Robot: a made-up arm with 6 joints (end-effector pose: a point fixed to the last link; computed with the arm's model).
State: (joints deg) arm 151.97 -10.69 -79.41 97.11 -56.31 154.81
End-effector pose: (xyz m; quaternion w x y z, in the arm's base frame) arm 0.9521 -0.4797 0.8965 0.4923 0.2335 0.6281 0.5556
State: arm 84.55 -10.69 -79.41 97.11 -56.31 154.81
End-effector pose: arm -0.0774 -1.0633 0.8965 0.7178 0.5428 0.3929 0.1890
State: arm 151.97 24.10 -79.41 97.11 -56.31 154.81
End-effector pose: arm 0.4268 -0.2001 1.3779 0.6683 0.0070 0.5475 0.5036
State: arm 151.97 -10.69 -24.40 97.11 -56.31 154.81
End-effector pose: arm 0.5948 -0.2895 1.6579 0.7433 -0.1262 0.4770 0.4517
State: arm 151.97 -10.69 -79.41 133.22 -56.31 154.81
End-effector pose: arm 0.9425 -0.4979 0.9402 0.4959 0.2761 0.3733 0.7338
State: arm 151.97 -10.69 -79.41 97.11 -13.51 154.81
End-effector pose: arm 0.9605 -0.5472 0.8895 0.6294 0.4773 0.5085 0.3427
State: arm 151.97 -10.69 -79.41 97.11 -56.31 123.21
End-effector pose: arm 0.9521 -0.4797 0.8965 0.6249 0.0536 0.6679 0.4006
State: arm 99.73 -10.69 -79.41 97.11 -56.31 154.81
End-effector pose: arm 0.2038 -1.0465 0.8965 0.6866 0.4861 0.4611 0.2821
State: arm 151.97 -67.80 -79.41 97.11 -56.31 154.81
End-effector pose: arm 1.0478 -0.5307 -0.3226 0.1149 0.5501 0.6346 0.5306
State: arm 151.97 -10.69 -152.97 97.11 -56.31 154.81
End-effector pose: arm 0.3681 -0.1688 -0.0046 0.0034 -0.6192 -0.6069 -0.4983
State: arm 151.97 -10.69 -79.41 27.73 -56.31 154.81
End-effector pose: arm 0.9327 -0.5159 0.8180 0.3535 0.0927 0.9274 0.0794
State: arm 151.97 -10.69 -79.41 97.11 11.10 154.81
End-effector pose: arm 0.9426 -0.5825 0.8846 0.6698 0.5895 0.4065 0.1966
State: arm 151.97 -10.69 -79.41 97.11 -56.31 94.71
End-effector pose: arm 0.9521 -0.4797 0.8965 0.7043 -0.1124 0.6606 0.2344
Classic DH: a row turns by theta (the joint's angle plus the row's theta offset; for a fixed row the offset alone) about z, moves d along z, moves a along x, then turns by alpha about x. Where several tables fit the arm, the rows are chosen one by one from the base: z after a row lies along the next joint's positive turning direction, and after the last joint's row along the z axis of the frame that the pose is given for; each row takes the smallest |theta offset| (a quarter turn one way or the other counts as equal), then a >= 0, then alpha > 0; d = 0 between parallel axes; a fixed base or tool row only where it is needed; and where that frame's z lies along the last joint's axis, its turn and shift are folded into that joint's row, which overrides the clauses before.
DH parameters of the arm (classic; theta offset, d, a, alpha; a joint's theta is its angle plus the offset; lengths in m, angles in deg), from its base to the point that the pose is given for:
joint 1: 0 0.1874 0 -90
joint 2: -90 0 0.7135 0
joint 3: 90 0.0533 0 90
joint 4: 0 0.8816 0 -90
joint 5: 0 0 0 90
joint 6: 0 0.0936 0 0

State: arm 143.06 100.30 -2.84 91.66 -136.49 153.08
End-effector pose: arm -1.1991 0.9155 -0.0477 0.3853 -0.6165 0.2877 -0.6235
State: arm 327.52 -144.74 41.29 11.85 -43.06 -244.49
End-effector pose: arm -1.0930 0.7434 -0.6770 0.1554 -0.9299 -0.2127 0.2568
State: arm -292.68 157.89 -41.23 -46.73 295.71 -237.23
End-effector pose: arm 0.3255 1.0764 -0.8358 0.0757 0.1626 -0.5431 -0.8203
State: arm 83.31 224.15 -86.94 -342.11 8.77 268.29
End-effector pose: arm -0.0393 0.1604 -1.0486 0.2932 -0.9376 0.1809 0.0463
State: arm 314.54 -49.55 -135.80 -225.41 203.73 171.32
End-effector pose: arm -0.3284 0.3714 -0.1446 0.9685 -0.0146 -0.2392 -0.0671
